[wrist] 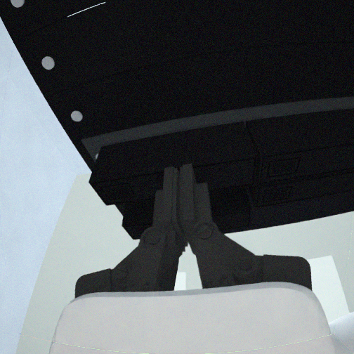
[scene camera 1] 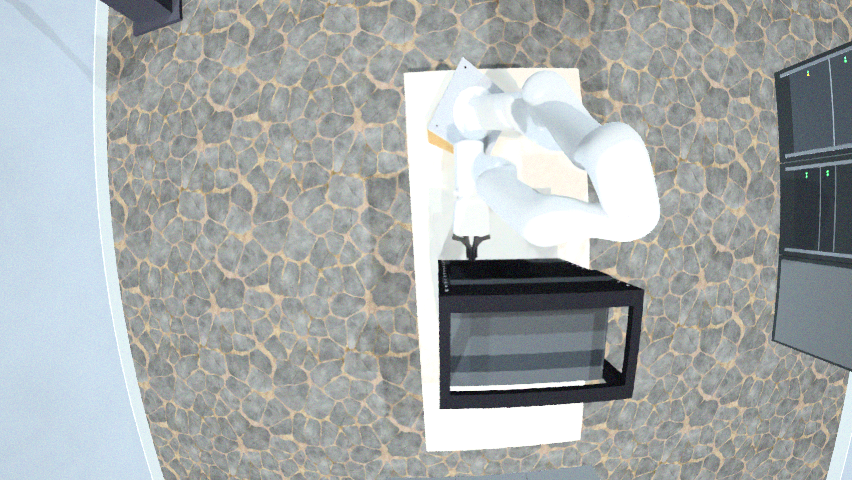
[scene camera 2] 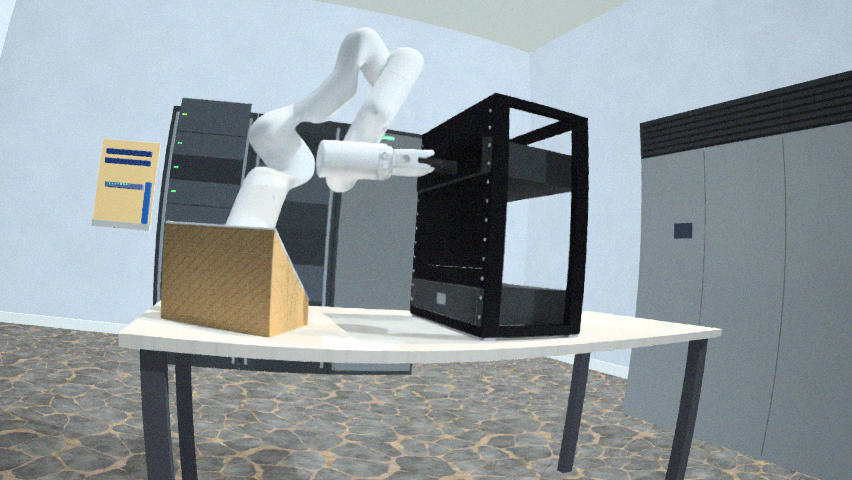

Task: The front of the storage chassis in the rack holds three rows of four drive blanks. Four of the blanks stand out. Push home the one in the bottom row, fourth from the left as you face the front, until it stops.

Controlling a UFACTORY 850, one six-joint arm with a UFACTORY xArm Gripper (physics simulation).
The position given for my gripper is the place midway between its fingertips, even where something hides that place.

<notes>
In view: my gripper (scene camera 2: 456,168) and a black rack (scene camera 2: 461,219).
The black rack also shows in the wrist view (wrist: 252,101) and in scene camera 1 (scene camera 1: 501,321). My gripper is seen too in the wrist view (wrist: 183,181).
</notes>
